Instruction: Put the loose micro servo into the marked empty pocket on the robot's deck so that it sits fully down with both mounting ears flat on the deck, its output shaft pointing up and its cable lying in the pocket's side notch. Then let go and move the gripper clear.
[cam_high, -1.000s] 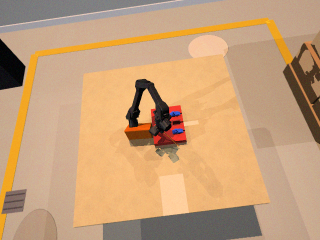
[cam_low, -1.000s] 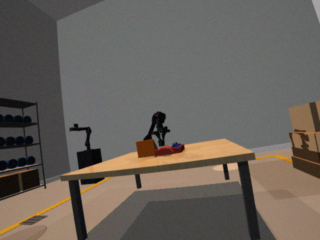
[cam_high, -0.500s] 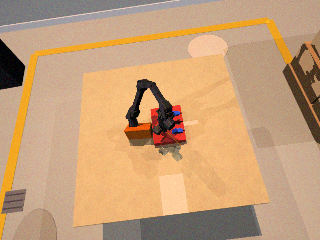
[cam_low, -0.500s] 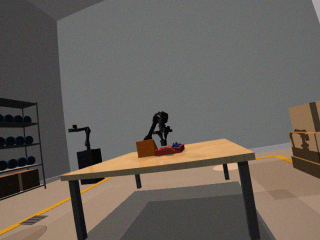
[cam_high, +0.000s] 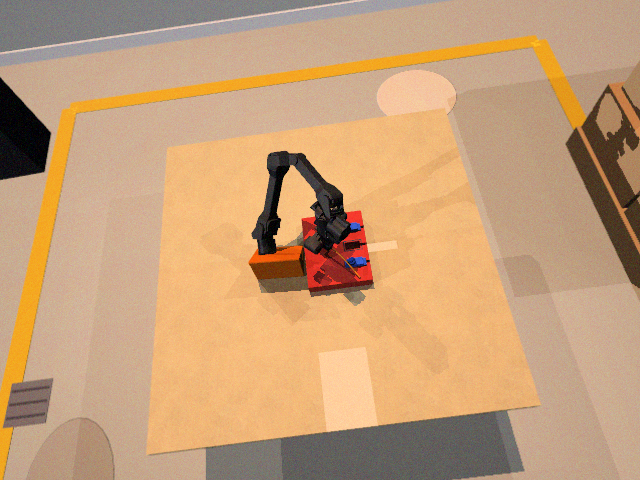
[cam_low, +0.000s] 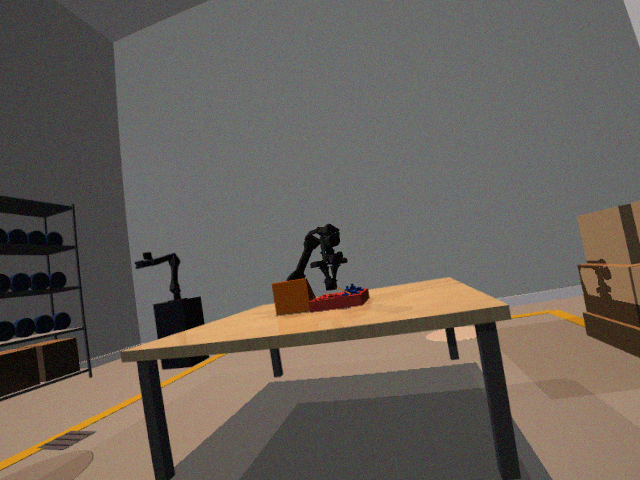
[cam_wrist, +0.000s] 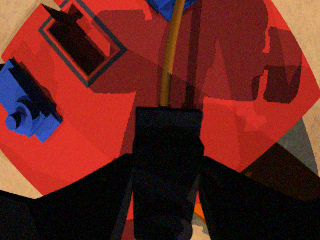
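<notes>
Now: the red deck 10 mm behind my gripper tip, 10 mm to the left of it and 100 mm below it.
</notes>
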